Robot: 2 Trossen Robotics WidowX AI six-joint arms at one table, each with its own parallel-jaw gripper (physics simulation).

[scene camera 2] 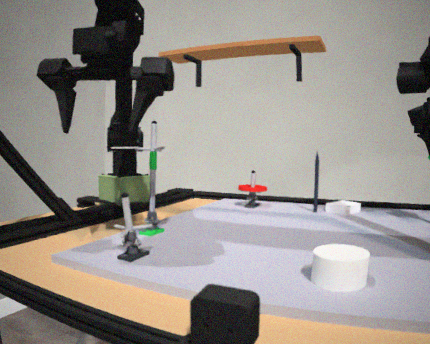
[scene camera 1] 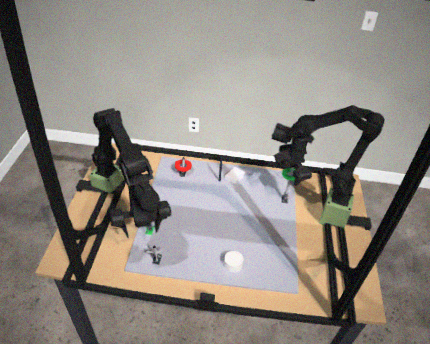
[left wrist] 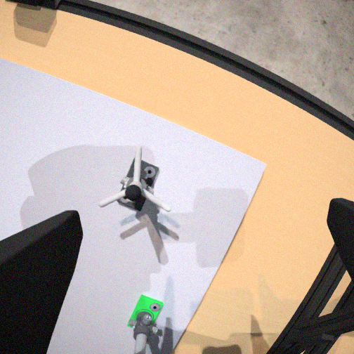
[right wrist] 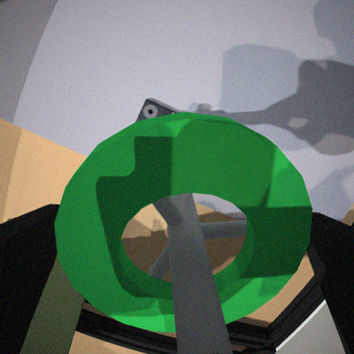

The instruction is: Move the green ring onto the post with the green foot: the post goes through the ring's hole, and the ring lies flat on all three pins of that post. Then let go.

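Seen in the pictures: left gripper, fingertip midpoint: [scene camera 2: 97, 133] [scene camera 1: 142, 234]; right gripper, fingertip midpoint: [scene camera 1: 291, 177]; left arm's base, origin of the base link: [scene camera 2: 124, 175] [scene camera 1: 106, 171]; right arm's base, origin of the base link: [scene camera 1: 340, 199].
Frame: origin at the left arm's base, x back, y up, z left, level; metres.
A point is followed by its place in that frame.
The green ring [scene camera 1: 288, 174] {x -0.689, y 0.067, z 0.245 m} [right wrist: 220, 150] is around a post [right wrist: 195, 280] with a dark foot [scene camera 1: 284, 199] {x -0.697, y -0.068, z 0.247 m} [right wrist: 150, 111]; the post passes through its hole. My right gripper [scene camera 1: 294, 169] [right wrist: 186, 222] is open, its fingers on opposite sides of the ring. The tall post [scene camera 2: 152, 185] {x -0.280, y 0.008, z -0.130 m} with the green foot [scene camera 1: 149, 231] {x -0.286, y -0.069, z -0.145 m} [scene camera 2: 151, 232] {x -0.295, y -0.070, z -0.146 m} [left wrist: 142, 306] stands upright, with a green band and pins high on it; no ring is on it. My left gripper [scene camera 1: 142, 232] {x -0.346, y 0.092, z -0.276 m} [scene camera 2: 100, 130] {x -0.346, y 0.092, z -0.276 m} [left wrist: 208, 218] is open and empty, high near that post. In scene camera 1 it hides most of the post.
A short three-pin post [scene camera 1: 156, 255] {x -0.377, y -0.034, z -0.250 m} [scene camera 2: 131, 245] {x -0.378, y -0.056, z -0.246 m} [left wrist: 132, 192] stands near the green foot. A red ring [scene camera 1: 183, 166] {x -0.257, y -0.021, z 0.184 m} [scene camera 2: 252, 188] {x -0.270, y -0.025, z 0.177 m} is on another post. A dark spike [scene camera 1: 220, 170] {x -0.410, y -0.014, z 0.234 m} [scene camera 2: 316, 185] {x -0.411, y -0.012, z 0.232 m}, a white block [scene camera 1: 235, 175] {x -0.465, y -0.055, z 0.277 m} [scene camera 2: 343, 206] {x -0.475, y -0.056, z 0.249 m} and a white cylinder [scene camera 1: 233, 261] {x -0.625, y -0.040, z -0.151 m} [scene camera 2: 341, 267] {x -0.634, y -0.047, z -0.169 m} stand on the mat.
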